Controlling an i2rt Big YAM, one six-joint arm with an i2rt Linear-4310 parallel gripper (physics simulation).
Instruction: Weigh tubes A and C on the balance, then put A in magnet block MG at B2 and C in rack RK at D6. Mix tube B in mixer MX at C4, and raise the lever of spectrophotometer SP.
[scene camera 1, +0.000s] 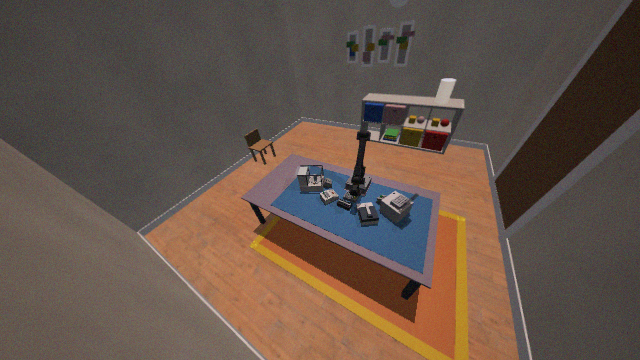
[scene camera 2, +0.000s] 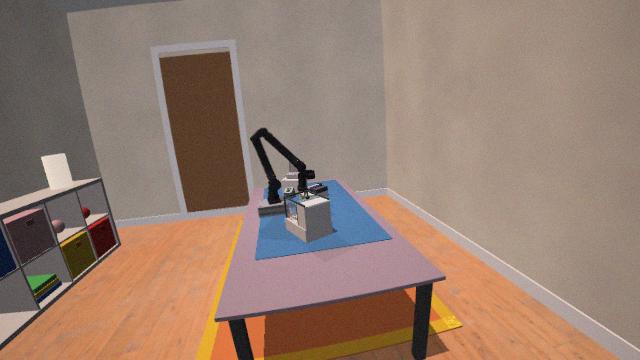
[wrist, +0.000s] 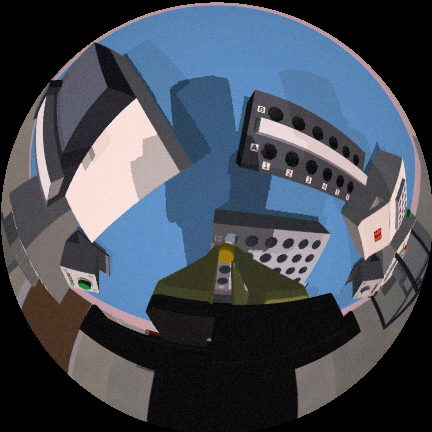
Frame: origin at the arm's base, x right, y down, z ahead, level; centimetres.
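Seen in the pictures: gripper, between the fingertips: (scene camera 1: 355, 198) (scene camera 2: 302, 199) (wrist: 224, 251); arm's base, origin of its link: (scene camera 2: 274, 201).
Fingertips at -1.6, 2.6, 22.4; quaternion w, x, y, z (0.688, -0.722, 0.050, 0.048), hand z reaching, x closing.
Offsets run from my fingertips to a thing's top centre, as dx, dy, dz. Level surfaces: height alone.
My gripper (wrist: 224, 251) (scene camera 2: 306, 194) points down over the grey rack RK @[+4.7, +1.2, -3.2] (wrist: 280, 235) and is shut on a yellow-capped tube @[+0.4, -1.3, +0.4] (wrist: 226, 253), at the rack's corner beside the D label. The tube's letter is unreadable; its lower part is hidden. Magnet block MG @[+8.3, -0.6, +8.1] (wrist: 310, 145) (scene camera 1: 344, 204), dark with a white strip and rows A and B, lies beyond the rack; its holes look empty. What looks like mixer MX @[+25.1, -2.8, +2.9] (wrist: 369, 231) (scene camera 1: 329, 196), with a grid of holes and a red display, is right of it in the wrist view. The balance (scene camera 1: 311, 180) (scene camera 2: 316, 217) has a framed enclosure.
A dark-topped instrument with a pale bar @[-13.2, -6.0, +12.7] (wrist: 120, 165) (scene camera 1: 368, 214) stands left of the rack in the wrist view. A larger instrument with a keypad @[-32.0, -12.8, -0.4] (scene camera 1: 396, 206) stands near it. A small box with a green button (wrist: 80, 277) is at lower left. The instruments stand on a blue mat @[dy +4.2] (scene camera 1: 305, 202).
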